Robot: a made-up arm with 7 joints. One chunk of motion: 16 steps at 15 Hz.
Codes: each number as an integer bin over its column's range. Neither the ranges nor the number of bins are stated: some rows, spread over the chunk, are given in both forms.
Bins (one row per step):
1: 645 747 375 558 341 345
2: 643 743 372 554 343 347
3: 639 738 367 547 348 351
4: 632 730 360 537 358 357
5: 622 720 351 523 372 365
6: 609 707 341 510 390 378
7: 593 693 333 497 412 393
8: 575 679 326 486 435 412
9: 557 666 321 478 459 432
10: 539 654 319 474 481 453
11: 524 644 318 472 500 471
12: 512 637 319 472 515 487
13: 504 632 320 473 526 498
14: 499 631 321 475 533 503
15: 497 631 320 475 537 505
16: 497 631 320 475 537 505
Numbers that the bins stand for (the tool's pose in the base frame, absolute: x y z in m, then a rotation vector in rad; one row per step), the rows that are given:
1: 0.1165 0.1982 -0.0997 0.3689 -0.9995 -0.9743
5: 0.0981 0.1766 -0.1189 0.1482 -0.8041 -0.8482
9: 0.0460 0.1333 -0.1429 -0.1356 -0.2554 -0.4257
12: 0.0100 0.1101 -0.1445 -0.1734 0.0977 -0.0788
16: -0.0020 0.1053 -0.1437 -0.1545 0.2365 0.0347
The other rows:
2: 0.1149 0.1950 -0.1021 0.3437 -0.9869 -0.9617
3: 0.1117 0.1910 -0.1061 0.2995 -0.9554 -0.9365
4: 0.1061 0.1846 -0.1117 0.2365 -0.8923 -0.8986
6: 0.0877 0.1662 -0.1269 0.0662 -0.6905 -0.7662
7: 0.0749 0.1550 -0.1333 -0.0158 -0.5518 -0.6716
8: 0.0605 0.1437 -0.1389 -0.0851 -0.4068 -0.5518
10: 0.0316 0.1237 -0.1445 -0.1608 -0.1167 -0.2932
11: 0.0196 0.1157 -0.1453 -0.1734 0.0032 -0.1797
13: 0.0036 0.1061 -0.1437 -0.1671 0.1671 -0.0095
14: -0.0004 0.1053 -0.1429 -0.1545 0.2113 0.0221
15: -0.0020 0.1053 -0.1437 -0.1545 0.2365 0.0347

